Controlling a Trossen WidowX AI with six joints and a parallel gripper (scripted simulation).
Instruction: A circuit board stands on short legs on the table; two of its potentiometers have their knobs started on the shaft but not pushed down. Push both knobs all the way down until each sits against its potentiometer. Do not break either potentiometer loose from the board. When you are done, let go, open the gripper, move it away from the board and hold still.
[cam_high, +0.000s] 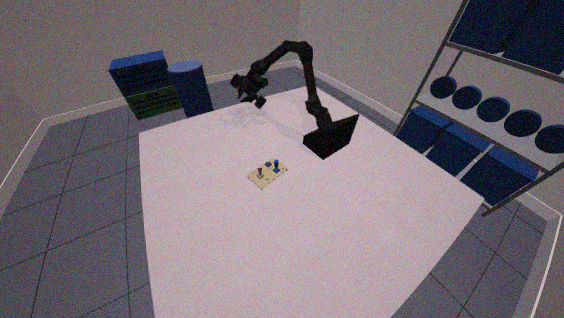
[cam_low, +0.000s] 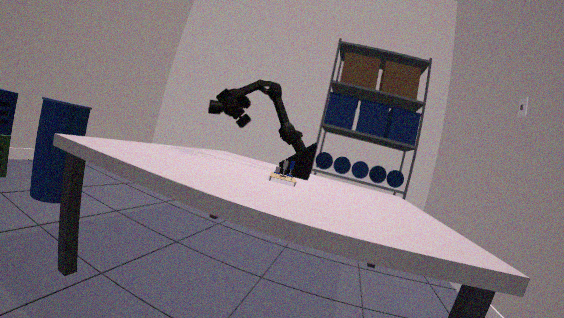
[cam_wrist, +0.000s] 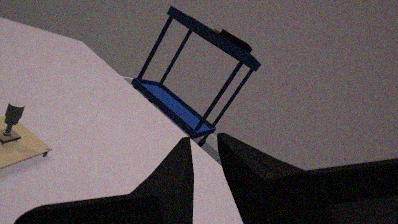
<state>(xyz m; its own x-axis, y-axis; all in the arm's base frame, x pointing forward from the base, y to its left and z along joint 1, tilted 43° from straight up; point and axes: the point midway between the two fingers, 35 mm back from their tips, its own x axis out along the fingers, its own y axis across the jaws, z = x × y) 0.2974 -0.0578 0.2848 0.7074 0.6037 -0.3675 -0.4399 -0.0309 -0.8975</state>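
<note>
Right now my gripper tip is 60 mm past the blue knob, 270 mm to the right of it and 180 mm above it. Also, from my gripper tip: grey knob (10 mm ahead, 270 mm to the left, 180 mm below).
</note>
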